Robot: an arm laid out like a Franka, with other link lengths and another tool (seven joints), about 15 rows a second.
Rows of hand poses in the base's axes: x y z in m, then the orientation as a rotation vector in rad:
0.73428 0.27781 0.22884 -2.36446 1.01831 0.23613
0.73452 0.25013 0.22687 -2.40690 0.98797 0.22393
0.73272 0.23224 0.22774 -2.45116 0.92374 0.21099
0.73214 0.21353 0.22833 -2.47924 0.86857 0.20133
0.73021 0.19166 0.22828 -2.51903 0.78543 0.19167
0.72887 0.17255 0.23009 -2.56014 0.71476 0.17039
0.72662 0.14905 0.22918 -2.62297 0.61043 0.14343
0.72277 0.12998 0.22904 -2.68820 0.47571 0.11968
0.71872 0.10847 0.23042 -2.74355 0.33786 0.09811
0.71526 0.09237 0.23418 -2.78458 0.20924 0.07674
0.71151 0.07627 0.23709 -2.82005 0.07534 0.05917
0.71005 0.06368 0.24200 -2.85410 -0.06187 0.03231
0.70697 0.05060 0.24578 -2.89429 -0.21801 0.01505
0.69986 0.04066 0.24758 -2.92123 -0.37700 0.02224
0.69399 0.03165 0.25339 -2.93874 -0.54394 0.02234
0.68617 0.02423 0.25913 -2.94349 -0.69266 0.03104
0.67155 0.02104 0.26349 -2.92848 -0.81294 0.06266
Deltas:
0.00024 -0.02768 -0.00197 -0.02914 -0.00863 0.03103
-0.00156 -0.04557 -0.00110 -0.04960 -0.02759 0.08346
-0.00214 -0.06428 -0.00051 -0.05934 -0.04460 0.12541
-0.00407 -0.08615 -0.00056 -0.07269 -0.06661 0.18881
-0.00541 -0.10526 0.00125 -0.09545 -0.09117 0.24214
-0.00766 -0.12876 0.00034 -0.13337 -0.12188 0.32187
-0.01151 -0.14783 0.00020 -0.17095 -0.15548 0.42179
-0.01556 -0.16934 0.00158 -0.20446 -0.18810 0.52096
-0.01902 -0.18544 0.00534 -0.23162 -0.21985 0.61036
-0.02277 -0.20154 0.00825 -0.25731 -0.24949 0.70250
-0.02423 -0.21413 0.01316 -0.28945 -0.28337 0.79436
-0.02731 -0.22721 0.01694 -0.33084 -0.30906 0.90067
-0.03442 -0.23715 0.01874 -0.36041 -0.32074 1.01061
-0.04029 -0.24616 0.02455 -0.39105 -0.33769 1.12260
-0.04811 -0.25358 0.03029 -0.41244 -0.34806 1.22249
-0.06273 -0.25677 0.03465 -0.40971 -0.34605 1.30695

